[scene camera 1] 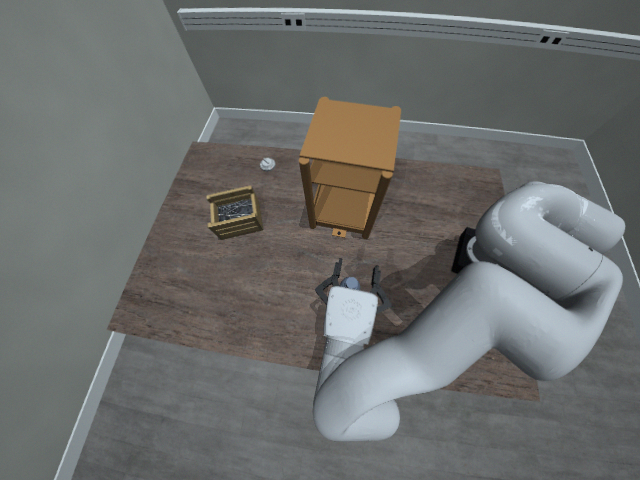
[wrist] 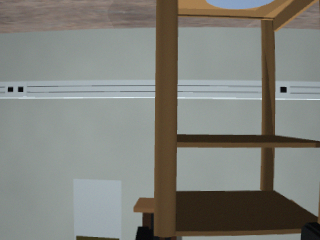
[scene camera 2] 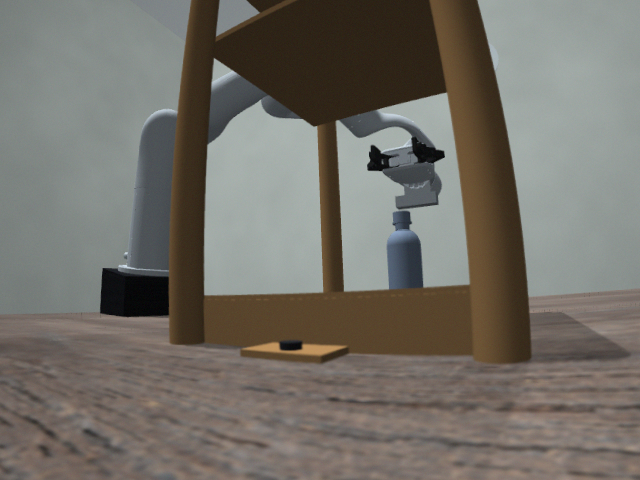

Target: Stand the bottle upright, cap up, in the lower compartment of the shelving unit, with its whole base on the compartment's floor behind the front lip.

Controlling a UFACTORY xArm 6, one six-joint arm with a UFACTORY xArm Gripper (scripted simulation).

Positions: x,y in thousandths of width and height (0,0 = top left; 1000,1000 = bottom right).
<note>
In view: my gripper (scene camera 1: 560,549), a blue-grey bottle (scene camera 2: 632,534) and a shelving unit (scene camera 2: 507,143).
My gripper is seen too in scene camera 2 (scene camera 2: 613,309). The shelving unit is seen too in scene camera 1 (scene camera 1: 537,286) and in the wrist view (wrist: 833,860).
</note>
